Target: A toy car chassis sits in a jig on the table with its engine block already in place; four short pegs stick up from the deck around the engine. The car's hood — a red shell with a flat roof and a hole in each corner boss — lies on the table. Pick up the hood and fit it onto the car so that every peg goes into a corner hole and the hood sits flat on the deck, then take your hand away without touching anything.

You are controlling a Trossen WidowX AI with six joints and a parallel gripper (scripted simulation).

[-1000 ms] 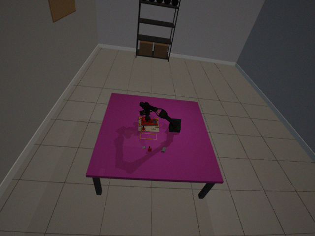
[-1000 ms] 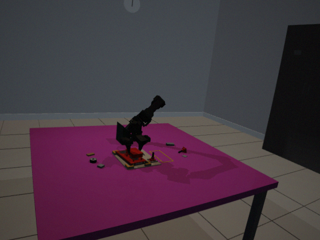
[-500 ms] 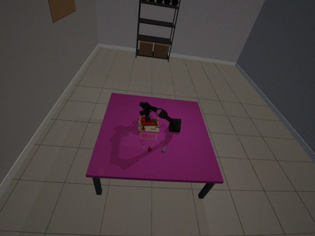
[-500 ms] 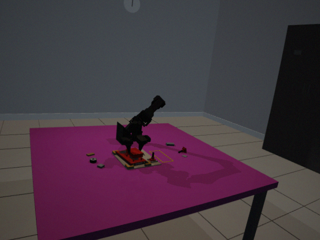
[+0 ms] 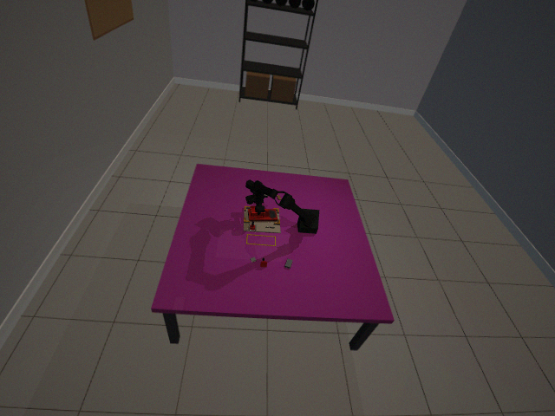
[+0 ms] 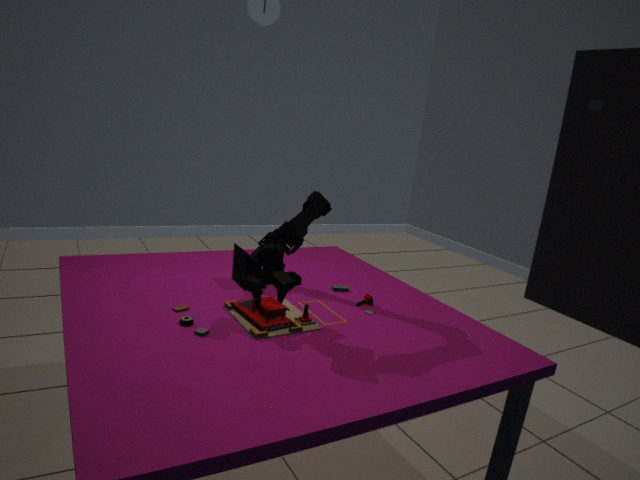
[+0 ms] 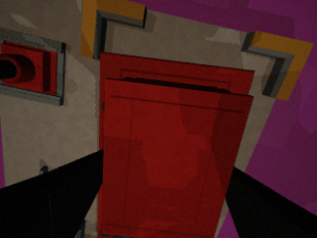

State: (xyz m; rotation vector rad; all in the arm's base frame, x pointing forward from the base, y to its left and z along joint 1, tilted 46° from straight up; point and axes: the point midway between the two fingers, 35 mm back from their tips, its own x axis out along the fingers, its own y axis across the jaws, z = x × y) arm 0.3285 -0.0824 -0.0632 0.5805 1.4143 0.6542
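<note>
The grey engine block lies 3 cm below my gripper tip. Round my gripper tip: black wheel 23 cm to the right, 7 cm behind, 5 cm below; then beige jig 4 cm below, 3 cm behind, 2 cm to the left; then red hood right at my gripper tip.
</note>
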